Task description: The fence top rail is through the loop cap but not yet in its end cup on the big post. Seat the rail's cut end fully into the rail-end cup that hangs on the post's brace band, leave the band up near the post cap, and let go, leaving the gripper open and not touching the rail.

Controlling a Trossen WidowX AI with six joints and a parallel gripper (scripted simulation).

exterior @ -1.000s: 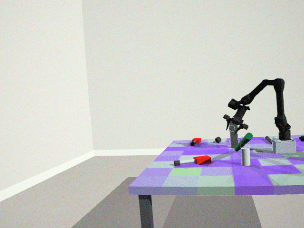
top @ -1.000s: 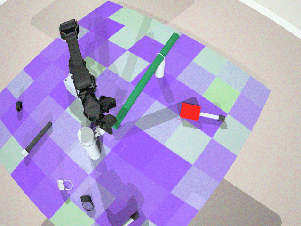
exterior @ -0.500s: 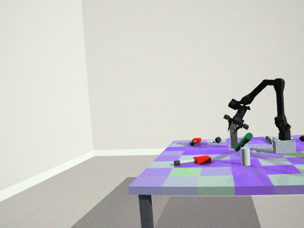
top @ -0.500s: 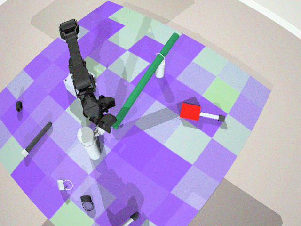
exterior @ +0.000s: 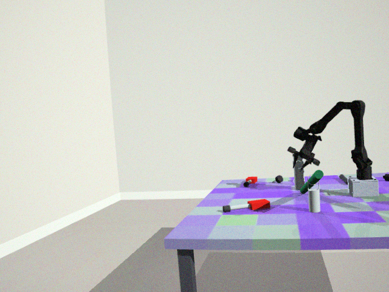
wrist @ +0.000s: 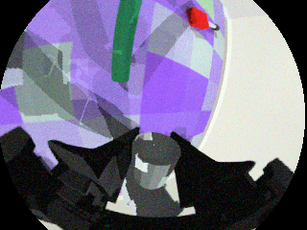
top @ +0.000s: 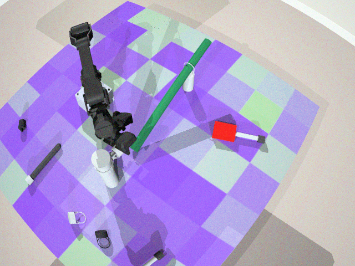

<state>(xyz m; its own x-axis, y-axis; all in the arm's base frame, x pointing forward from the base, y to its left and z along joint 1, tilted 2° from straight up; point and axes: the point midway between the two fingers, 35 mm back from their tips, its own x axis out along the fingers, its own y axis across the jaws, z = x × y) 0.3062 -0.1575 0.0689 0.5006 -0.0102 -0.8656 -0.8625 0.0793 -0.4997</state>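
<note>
Right now my gripper tip is 3 cm below the white rail-end cup, 2 cm to the left of it and 2 cm past it. The rest, counted from my gripper tip: white clip (31 cm to the right, 11 cm below, 3 cm behind); then loop cap (43 cm to the left, 2 cm below, 2 cm behind); then black cylinder (56 cm behind, 18 cm to the right, 10 cm below).
</note>
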